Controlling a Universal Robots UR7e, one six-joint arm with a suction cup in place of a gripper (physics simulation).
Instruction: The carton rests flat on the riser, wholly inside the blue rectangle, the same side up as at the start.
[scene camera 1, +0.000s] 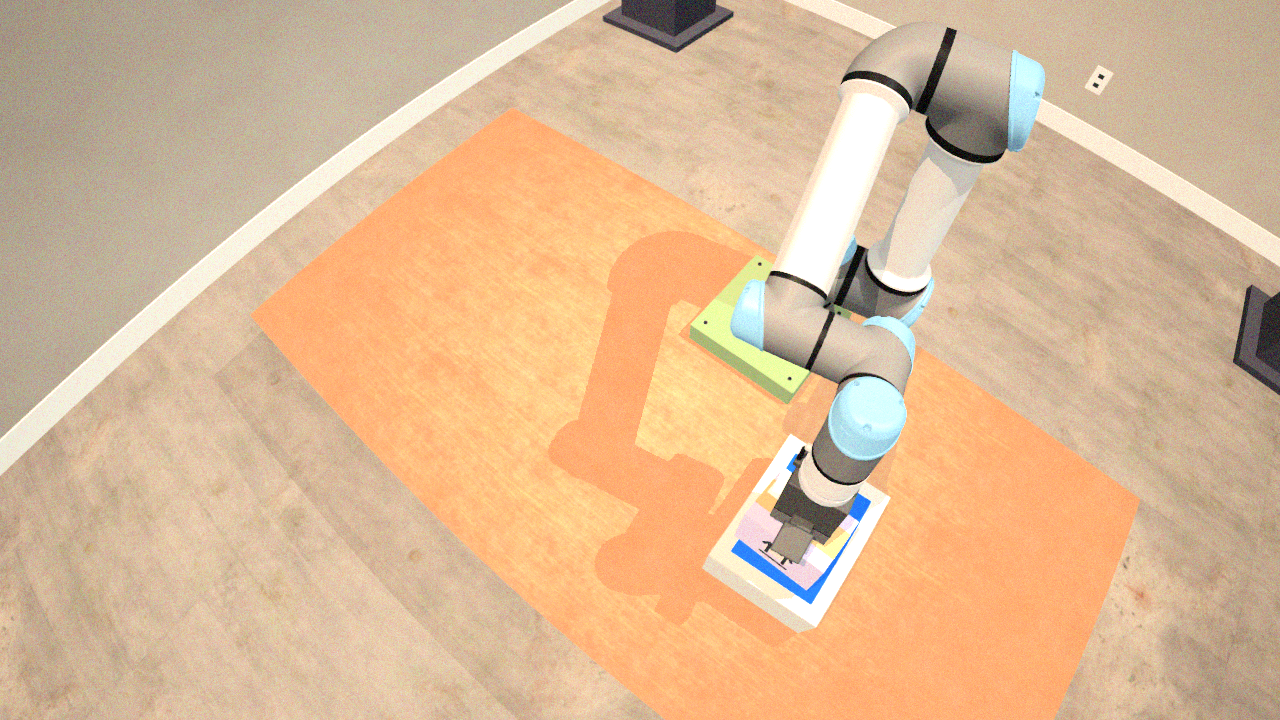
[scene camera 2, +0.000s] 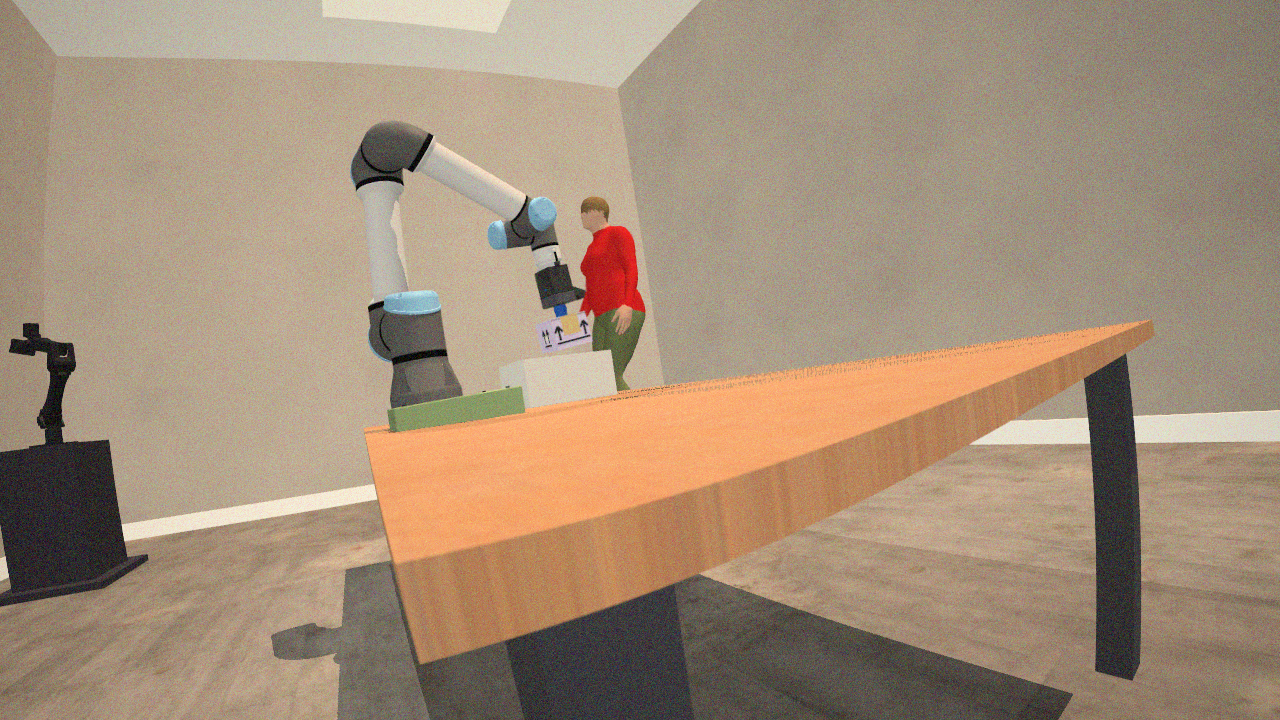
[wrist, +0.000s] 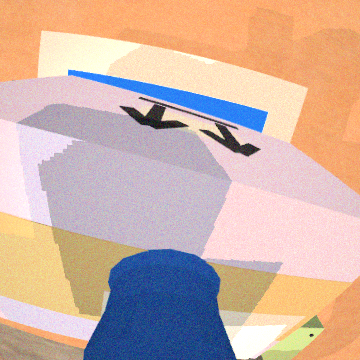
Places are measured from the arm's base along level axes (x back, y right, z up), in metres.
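Where they show: hand at its tool point: (wrist: 164, 253); arm's base at its link origin: (scene camera 2: 427, 402).
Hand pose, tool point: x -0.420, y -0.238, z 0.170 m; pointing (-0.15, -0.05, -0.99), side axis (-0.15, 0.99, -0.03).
Note:
Each offset is from my tool point to the top centre of the thing. "*": to the spot under its first point. Level surfaces: height alone.
My suction gripper (scene camera 2: 560, 310) (wrist: 165, 270), with a blue cup, holds the carton from above. The carton {dy -0.003, dx +0.005, dz +0.022 m} (scene camera 1: 753, 530) (scene camera 2: 564, 332) (wrist: 150, 200) is lilac-pink with a tan band. Black arrows on its side point up in the scene camera 2 view. It hangs above the white riser {dy -0.014, dx +0.040, dz -0.096 m} (scene camera 1: 757, 591) (scene camera 2: 572, 380) (wrist: 75, 52), with a small gap visible in that view. The blue rectangle {* dy -0.023, dx -0.050, dz -0.096 m} (scene camera 1: 775, 574) (wrist: 215, 111) on the riser's top shows past the carton's edges in the scene camera 1 view. The arm and carton hide part of it, and the cup is hidden there.
A green block (scene camera 1: 747, 358) (scene camera 2: 456, 409) (wrist: 290, 346) with dark dots lies by the arm's base on the orange table {dz -0.216 m} (scene camera 1: 402, 268) (scene camera 2: 716, 429). A person in red (scene camera 2: 611, 277) stands behind the riser and carton. A small black arm (scene camera 2: 58, 385) stands on a pedestal at the left.

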